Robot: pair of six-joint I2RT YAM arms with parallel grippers.
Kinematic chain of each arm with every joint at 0, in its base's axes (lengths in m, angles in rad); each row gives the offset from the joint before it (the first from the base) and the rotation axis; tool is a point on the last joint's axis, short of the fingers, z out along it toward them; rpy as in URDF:
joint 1: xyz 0 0 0.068 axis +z
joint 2: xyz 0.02 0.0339 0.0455 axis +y
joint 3: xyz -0.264 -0.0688 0 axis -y
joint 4: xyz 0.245 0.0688 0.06 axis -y
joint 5: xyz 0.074 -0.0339 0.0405 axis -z
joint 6: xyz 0.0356 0 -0.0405 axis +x
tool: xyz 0 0 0 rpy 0 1.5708 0
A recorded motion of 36 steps. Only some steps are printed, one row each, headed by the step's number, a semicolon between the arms.
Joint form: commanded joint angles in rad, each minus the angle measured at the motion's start. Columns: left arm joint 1, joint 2, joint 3, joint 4, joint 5, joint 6; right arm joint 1, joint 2, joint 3, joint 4, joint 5, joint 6.
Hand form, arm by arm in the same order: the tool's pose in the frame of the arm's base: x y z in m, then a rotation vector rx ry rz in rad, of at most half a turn. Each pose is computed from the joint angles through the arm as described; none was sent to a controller.
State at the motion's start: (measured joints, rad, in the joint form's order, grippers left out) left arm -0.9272 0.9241 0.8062 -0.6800 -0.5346 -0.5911; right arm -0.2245 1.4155 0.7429 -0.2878 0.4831 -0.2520
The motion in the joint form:
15: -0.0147 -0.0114 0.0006 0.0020 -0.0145 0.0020; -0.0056 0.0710 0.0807 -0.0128 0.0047 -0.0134
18: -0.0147 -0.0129 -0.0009 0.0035 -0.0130 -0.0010; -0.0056 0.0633 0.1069 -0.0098 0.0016 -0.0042
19: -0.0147 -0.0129 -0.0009 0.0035 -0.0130 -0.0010; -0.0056 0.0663 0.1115 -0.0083 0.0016 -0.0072
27: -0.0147 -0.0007 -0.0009 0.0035 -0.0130 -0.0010; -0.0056 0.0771 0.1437 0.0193 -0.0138 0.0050
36: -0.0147 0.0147 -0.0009 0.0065 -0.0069 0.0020; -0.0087 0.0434 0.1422 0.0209 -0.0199 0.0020
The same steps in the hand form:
15: 0.1223 -0.1366 0.2824 0.1334 2.2195 -0.1867; 0.2766 -0.0819 0.1865 0.1541 2.5577 -0.8126
18: 0.1222 -0.1365 0.2823 0.1302 2.2196 -0.1909; 0.2810 -0.0829 0.1964 0.1747 2.5182 -0.8057
19: 0.1222 -0.1365 0.2823 0.1302 2.2196 -0.1909; 0.2822 -0.0831 0.1970 0.1718 2.5159 -0.8070
27: 0.1234 -0.1381 0.2803 0.1351 2.2279 -0.1807; 0.2911 -0.0847 0.2053 0.1929 2.4646 -0.7833
36: 0.1249 -0.1405 0.2779 0.1466 2.2391 -0.1743; 0.2877 -0.0847 0.2144 0.1986 2.4320 -0.7787

